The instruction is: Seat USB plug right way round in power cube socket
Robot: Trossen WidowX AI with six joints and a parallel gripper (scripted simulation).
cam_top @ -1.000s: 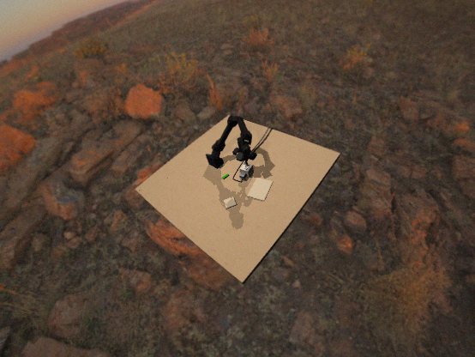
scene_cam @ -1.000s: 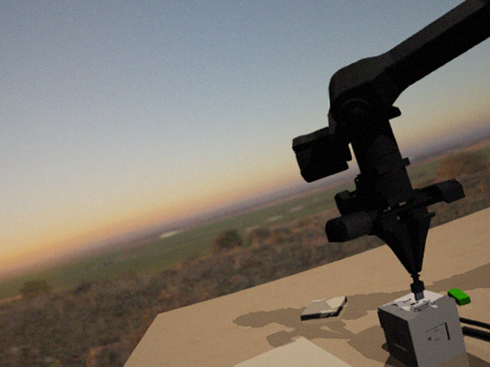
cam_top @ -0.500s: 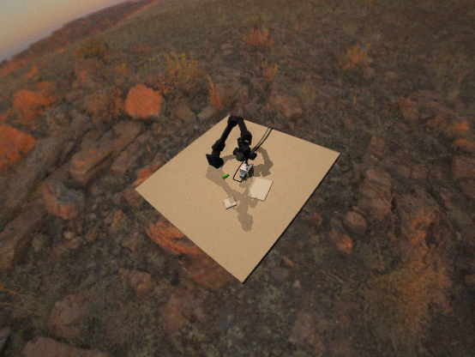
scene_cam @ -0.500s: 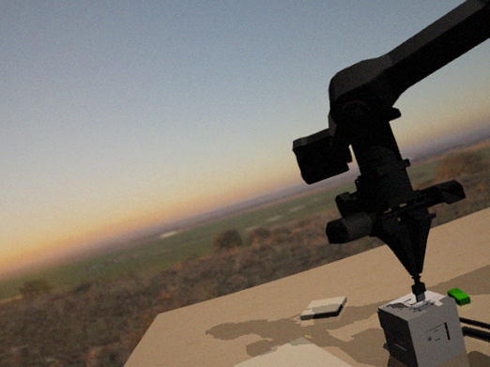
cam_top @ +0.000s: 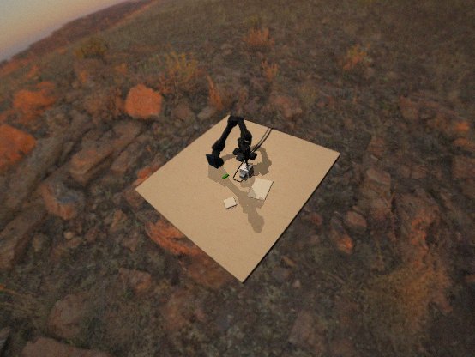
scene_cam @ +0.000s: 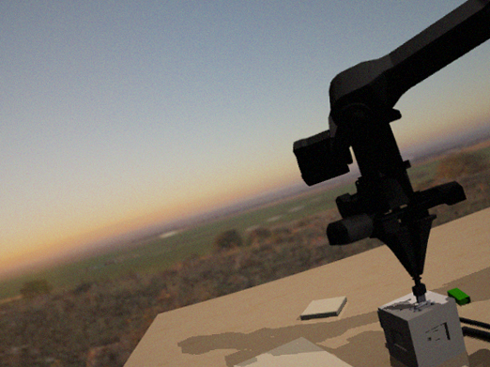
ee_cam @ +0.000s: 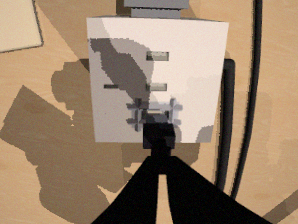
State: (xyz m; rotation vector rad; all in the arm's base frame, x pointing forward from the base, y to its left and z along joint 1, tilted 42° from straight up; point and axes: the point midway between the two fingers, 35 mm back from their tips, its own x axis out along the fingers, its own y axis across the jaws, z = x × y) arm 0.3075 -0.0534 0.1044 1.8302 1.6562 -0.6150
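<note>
My gripper tip is now 20 mm above the black USB plug. From my gripper tip the other things lie so: white plate (180 mm ahead, 120 mm to the right, 120 mm below); USB socket (50 mm below); green block (140 mm behind, 130 mm to the right, 110 mm below).
</note>
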